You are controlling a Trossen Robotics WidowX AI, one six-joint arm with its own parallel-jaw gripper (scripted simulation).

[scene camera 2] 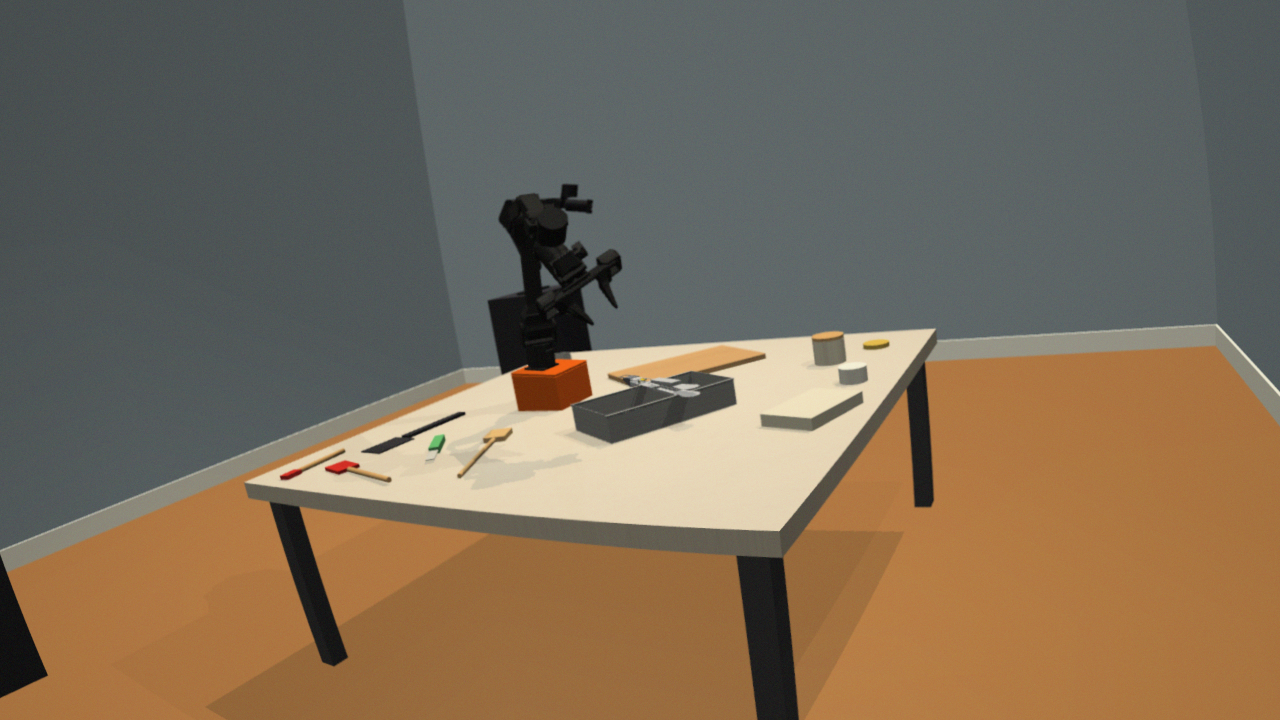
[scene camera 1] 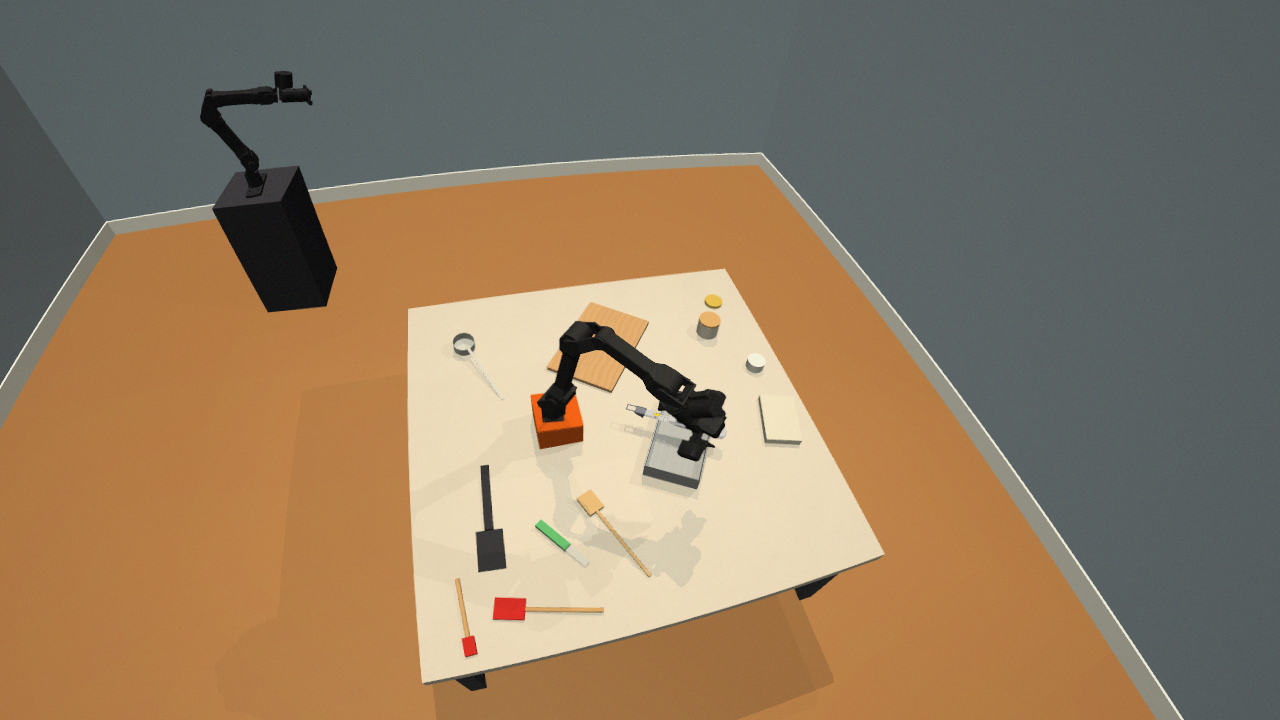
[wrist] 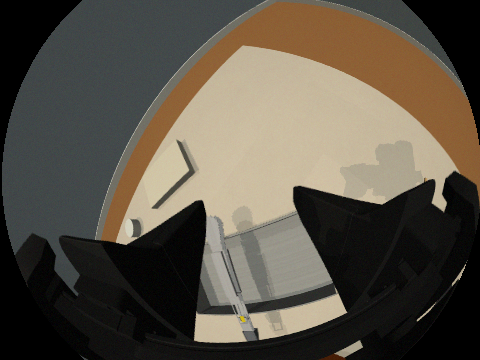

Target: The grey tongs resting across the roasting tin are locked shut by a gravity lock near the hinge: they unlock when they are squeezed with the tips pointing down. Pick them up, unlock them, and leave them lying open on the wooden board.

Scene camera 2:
my gripper: 605, 315
pale block: 814, 408
lidded jar: 829, 349
black turner: 380, 448
roasting tin: 615, 417
wooden board: 722, 357
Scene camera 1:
my gripper: 717, 437
black turner: 490, 546
roasting tin: 662, 462
wooden board: 596, 368
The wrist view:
my gripper: 249, 201
roasting tin: 278, 268
